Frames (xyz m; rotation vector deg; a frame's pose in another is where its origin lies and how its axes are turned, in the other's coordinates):
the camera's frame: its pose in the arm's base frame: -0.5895 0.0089 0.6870 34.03 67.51 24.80
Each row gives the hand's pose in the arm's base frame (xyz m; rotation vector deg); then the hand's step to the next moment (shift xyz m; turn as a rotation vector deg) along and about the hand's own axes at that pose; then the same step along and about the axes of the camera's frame.
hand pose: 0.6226 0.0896 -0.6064 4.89 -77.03 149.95
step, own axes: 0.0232 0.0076 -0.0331 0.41 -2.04 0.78
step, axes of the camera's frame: 0.0242 0.0061 -0.0327 -1.21 1.82 0.42
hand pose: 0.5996 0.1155 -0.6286 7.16 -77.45 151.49
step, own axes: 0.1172 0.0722 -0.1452 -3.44 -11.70 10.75
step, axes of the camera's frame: 0.1020 -0.0095 -0.1719 -10.54 7.74 9.66
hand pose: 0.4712 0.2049 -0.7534 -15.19 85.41 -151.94
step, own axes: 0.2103 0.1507 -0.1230 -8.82 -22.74 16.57
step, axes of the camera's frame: 0.0403 -0.1123 -0.2604 -15.92 16.54 18.51
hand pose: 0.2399 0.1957 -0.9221 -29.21 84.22 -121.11
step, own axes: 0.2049 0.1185 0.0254 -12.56 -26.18 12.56
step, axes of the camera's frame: -0.0758 -0.1976 -0.1091 -13.45 22.47 17.75
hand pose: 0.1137 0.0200 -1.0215 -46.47 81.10 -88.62
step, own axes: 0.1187 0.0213 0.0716 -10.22 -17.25 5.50
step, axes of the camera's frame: -0.0616 -0.1195 0.0399 -7.48 16.94 9.45
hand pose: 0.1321 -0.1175 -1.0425 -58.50 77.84 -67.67
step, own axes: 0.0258 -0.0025 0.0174 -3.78 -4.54 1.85
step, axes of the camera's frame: -0.0109 -0.0226 0.0186 -1.30 5.35 2.82
